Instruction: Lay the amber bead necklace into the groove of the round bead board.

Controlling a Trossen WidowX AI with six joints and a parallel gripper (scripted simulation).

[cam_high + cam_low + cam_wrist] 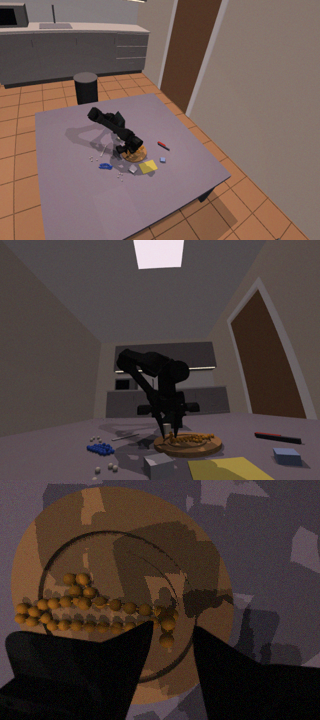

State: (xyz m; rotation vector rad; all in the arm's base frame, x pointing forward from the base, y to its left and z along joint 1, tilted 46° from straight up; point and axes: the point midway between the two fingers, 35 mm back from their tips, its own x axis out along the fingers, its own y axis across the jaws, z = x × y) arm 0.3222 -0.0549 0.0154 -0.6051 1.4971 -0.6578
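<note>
Now: gripper tip 50 mm to the right of the round wooden bead board and 10 mm above it. The rest, counted from my gripper tip: grey block: 140 mm ahead, 40 mm to the right, 10 mm below; then yellow pad: 170 mm ahead, 70 mm to the left, 20 mm below; then thin rod: 150 mm to the right, 120 mm behind, 20 mm below.
</note>
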